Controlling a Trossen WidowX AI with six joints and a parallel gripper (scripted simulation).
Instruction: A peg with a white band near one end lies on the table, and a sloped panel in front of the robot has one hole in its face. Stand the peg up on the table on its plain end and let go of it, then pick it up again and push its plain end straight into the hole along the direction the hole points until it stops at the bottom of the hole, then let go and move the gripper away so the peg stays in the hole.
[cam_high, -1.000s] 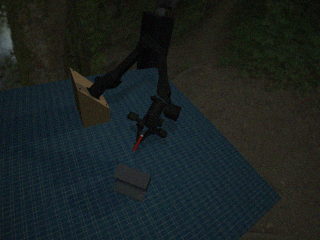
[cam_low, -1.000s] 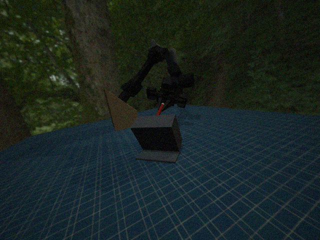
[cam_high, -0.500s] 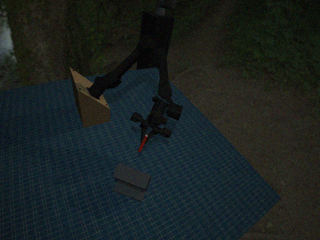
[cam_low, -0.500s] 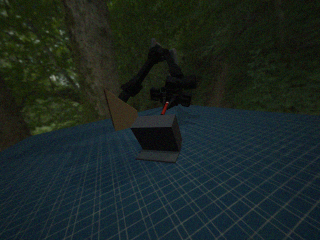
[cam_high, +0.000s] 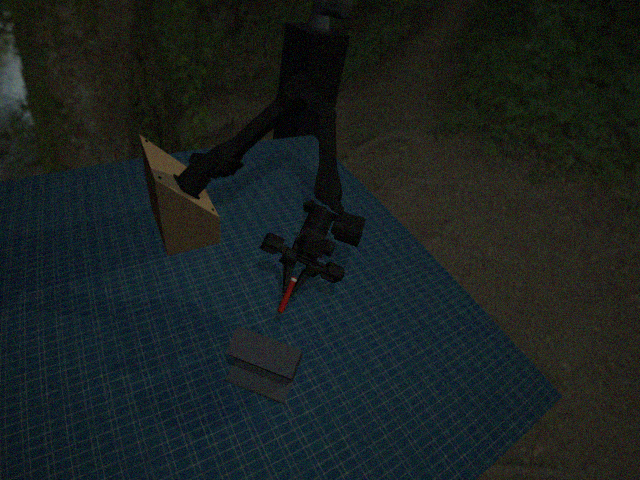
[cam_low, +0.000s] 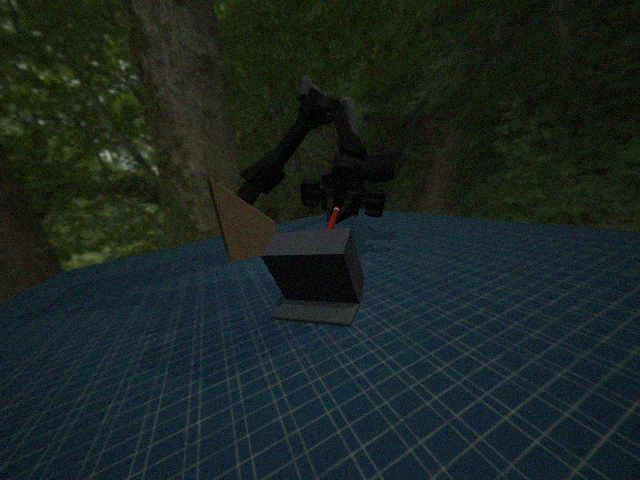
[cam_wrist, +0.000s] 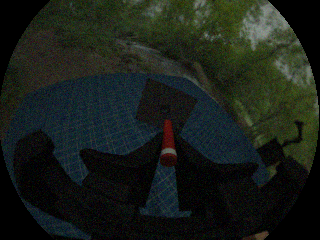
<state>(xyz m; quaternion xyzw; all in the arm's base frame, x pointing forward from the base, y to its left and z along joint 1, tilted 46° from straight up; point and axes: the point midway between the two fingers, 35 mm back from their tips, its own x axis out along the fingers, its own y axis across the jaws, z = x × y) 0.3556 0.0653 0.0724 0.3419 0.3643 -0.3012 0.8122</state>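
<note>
Right now the dark grey sloped panel is 8 cm ahead of my gripper tip, 9 cm to the right of it and 5 cm below it. Also, from my gripper tip: red peg (1 cm behind, 1 cm to the left, 1 cm above).
</note>
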